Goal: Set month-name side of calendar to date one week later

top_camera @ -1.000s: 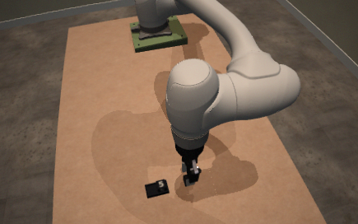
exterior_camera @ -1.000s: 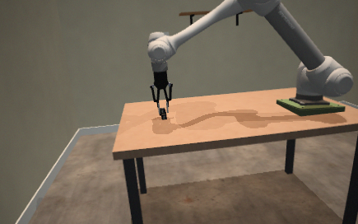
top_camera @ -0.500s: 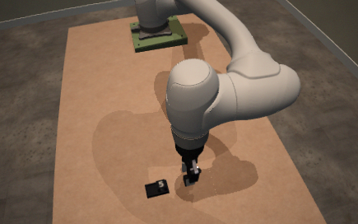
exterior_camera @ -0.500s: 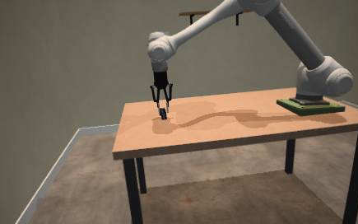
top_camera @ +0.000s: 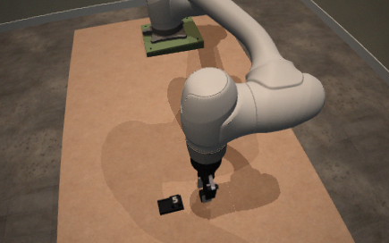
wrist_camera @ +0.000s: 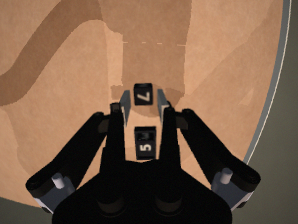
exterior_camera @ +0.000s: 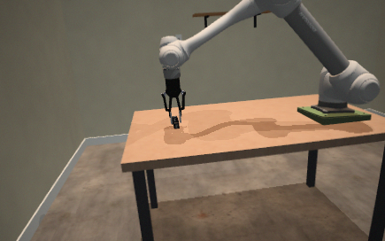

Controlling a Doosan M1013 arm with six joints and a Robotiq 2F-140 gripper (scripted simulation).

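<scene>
My hand is 5 cm above the black cube.
</scene>
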